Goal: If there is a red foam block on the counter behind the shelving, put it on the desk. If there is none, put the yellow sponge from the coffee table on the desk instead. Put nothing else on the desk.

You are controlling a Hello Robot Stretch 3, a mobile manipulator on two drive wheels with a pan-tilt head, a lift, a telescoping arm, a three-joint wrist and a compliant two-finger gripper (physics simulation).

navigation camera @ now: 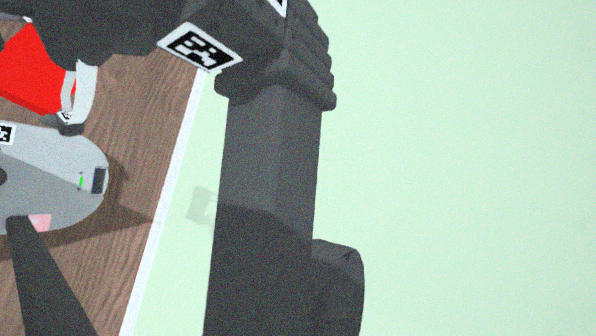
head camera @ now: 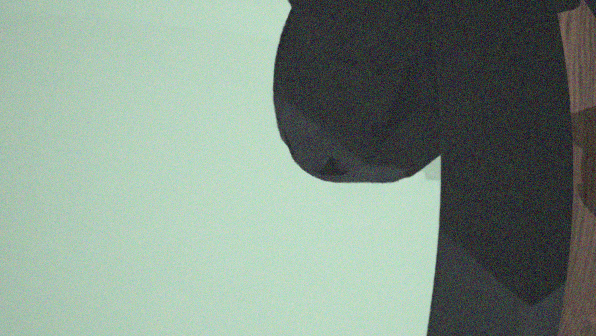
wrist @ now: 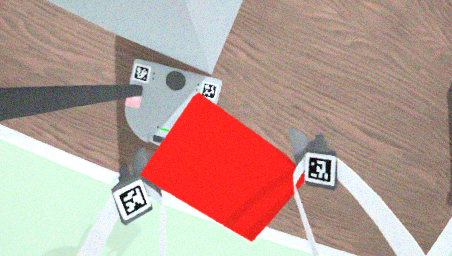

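Note:
A large red foam block (wrist: 210, 175) (navigation camera: 27, 70) is held between the two fingers of my gripper (wrist: 222, 155), one finger pressed at each side. The block hangs tilted in the air above the robot's base. In the navigation camera the block shows at the upper left, partly covered by dark wrist parts and a pale finger. The head camera shows dark robot parts and a wall, not the block. The desk, the counter, the shelving, the coffee table and the yellow sponge cannot be made out in these views.
The robot's grey base (navigation camera: 55, 175) (wrist: 175, 107) stands on the wooden floor (navigation camera: 135, 110) (wrist: 350, 65), near a pale green wall (head camera: 150, 150) (navigation camera: 450, 175) with a white skirting board (navigation camera: 176, 150). A large pale grey surface (wrist: 135, 20) is beside the base in the wrist view.

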